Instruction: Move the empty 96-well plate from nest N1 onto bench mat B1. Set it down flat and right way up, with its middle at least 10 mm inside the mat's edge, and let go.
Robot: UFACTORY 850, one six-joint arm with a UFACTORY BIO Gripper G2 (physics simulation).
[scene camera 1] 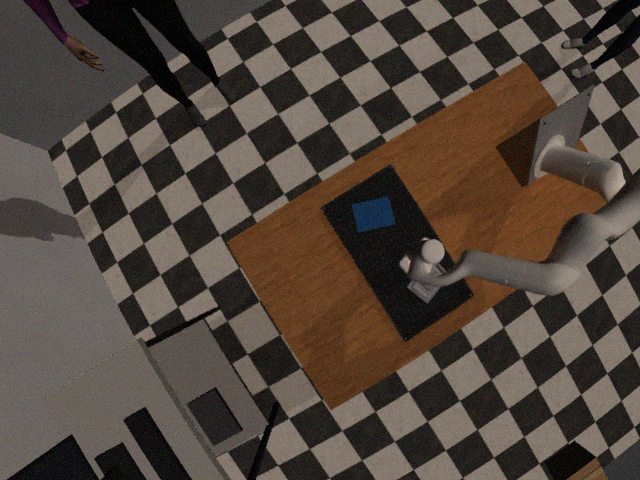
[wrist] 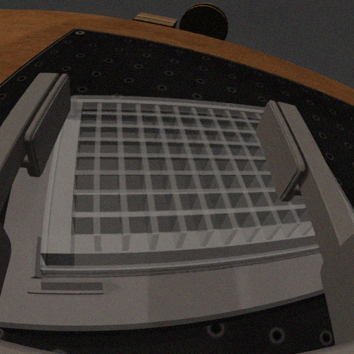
Note:
The pictures show: my gripper, a 96-well plate and a blue bench mat B1.

